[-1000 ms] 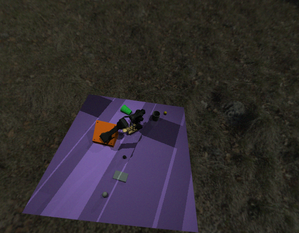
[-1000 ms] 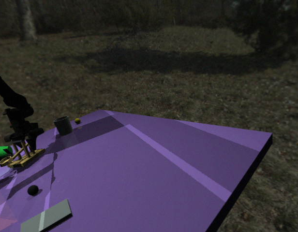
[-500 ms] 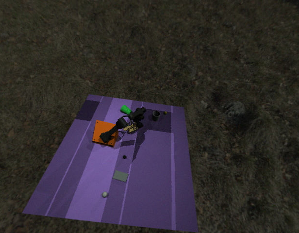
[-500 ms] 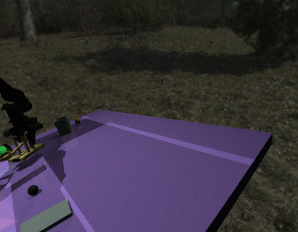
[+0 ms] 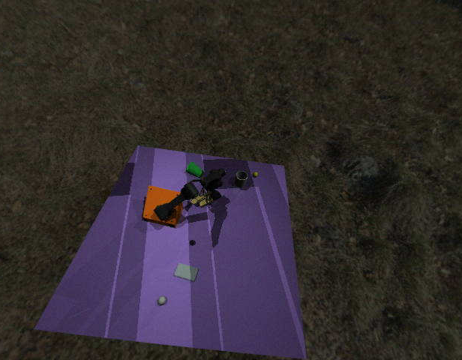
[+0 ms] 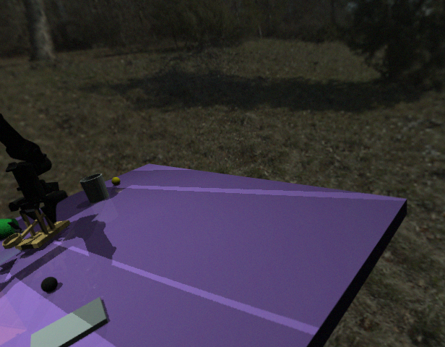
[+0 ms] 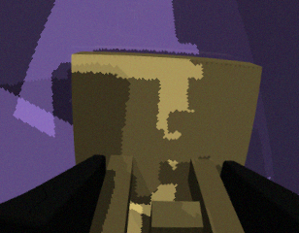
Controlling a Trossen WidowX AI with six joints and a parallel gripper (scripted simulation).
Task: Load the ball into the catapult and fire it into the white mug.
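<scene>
The black ball is 35 cm to the right of my gripper tip, 8 cm behind it and 3 cm below it. The rest, counted from my gripper tip: yellow ball (34 cm ahead, 26 cm to the left, 2 cm below); then white mug (22 cm ahead, 17 cm to the left, 1 cm below); then wooden catapult (6 cm behind, 3 cm to the right, 2 cm above).
</scene>
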